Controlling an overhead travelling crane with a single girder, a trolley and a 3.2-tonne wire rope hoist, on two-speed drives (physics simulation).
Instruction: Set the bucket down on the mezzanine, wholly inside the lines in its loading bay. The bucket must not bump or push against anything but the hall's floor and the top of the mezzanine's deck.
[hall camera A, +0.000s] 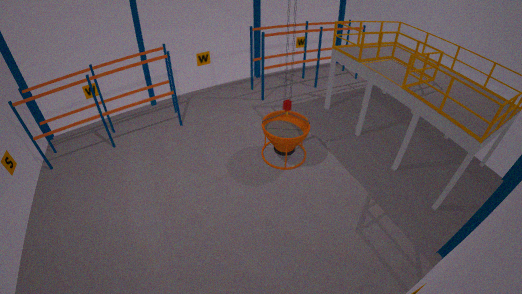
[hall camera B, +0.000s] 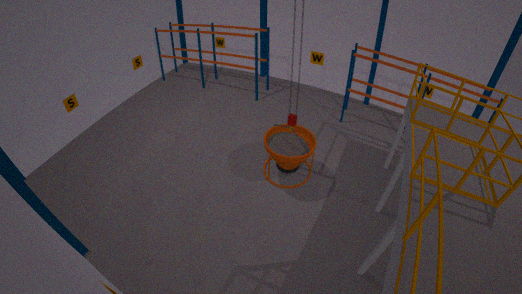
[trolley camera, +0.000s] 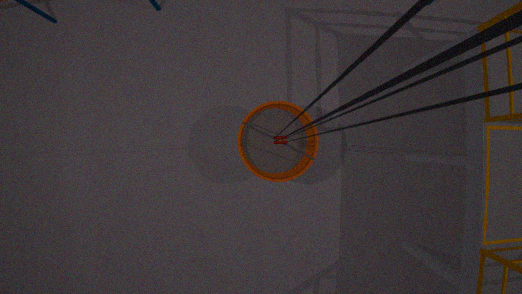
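The orange bucket (hall camera A: 285, 144) (hall camera B: 289, 160) (trolley camera: 313, 142) is a round cone with a grey fill and a ring foot. It hangs upright above the hall floor, apart from the mezzanine (hall camera A: 375, 78) (trolley camera: 475, 200), which stands to its right in all three views. My gripper, the red hook block (hall camera A: 287, 105) (hall camera B: 292, 120) (trolley camera: 280, 140), is shut on the bucket, centred over its rim. The hook itself is too small to make out. The loading bay's yellow outline (trolley camera: 486, 185) shows at the right edge of the trolley view, level with the bucket and lower.
Yellow railings (hall camera A: 442, 102) (hall camera B: 457, 107) (trolley camera: 485, 75) stand on the deck on both sides of the bay. Racks with blue posts and orange beams (hall camera A: 102, 95) (hall camera B: 227, 57) stand along the wall, and another rack (hall camera B: 382, 85) is behind the mezzanine's near end in hall camera B.
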